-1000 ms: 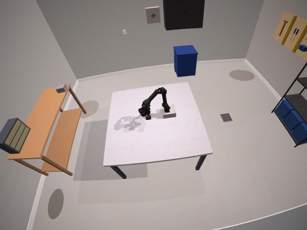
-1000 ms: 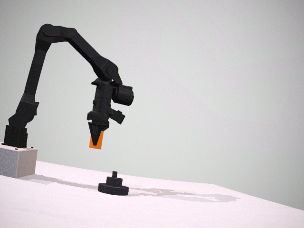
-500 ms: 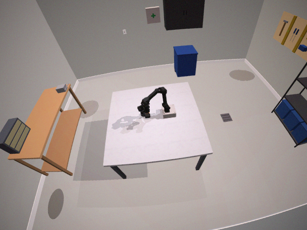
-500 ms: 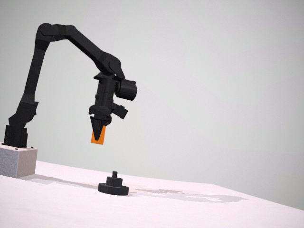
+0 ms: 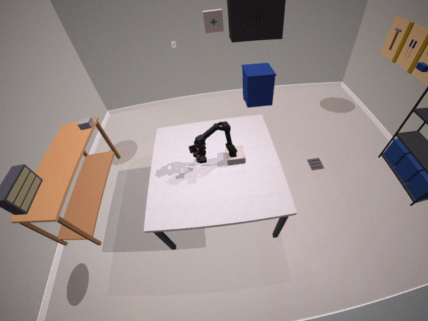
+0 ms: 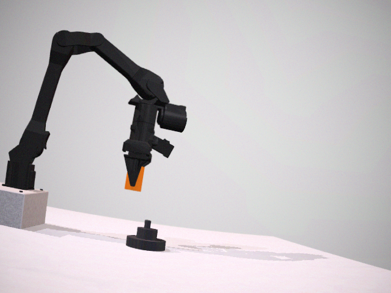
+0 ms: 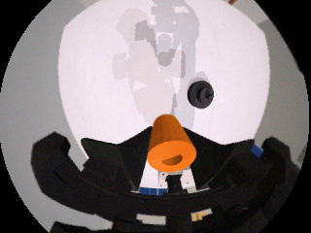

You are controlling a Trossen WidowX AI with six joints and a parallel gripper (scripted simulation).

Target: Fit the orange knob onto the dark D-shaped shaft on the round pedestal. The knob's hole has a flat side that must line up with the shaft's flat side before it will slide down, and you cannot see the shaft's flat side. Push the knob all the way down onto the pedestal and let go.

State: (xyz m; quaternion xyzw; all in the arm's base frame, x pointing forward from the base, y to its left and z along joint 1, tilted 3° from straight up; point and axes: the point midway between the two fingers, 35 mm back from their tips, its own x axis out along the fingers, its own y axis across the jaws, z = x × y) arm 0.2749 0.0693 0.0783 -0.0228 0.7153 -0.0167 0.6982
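Now: the dark round pedestal 5 cm ahead of my gripper tip, 12 cm to the right of it and 10 cm below it. Round my gripper tip: orange knob (2 cm above).
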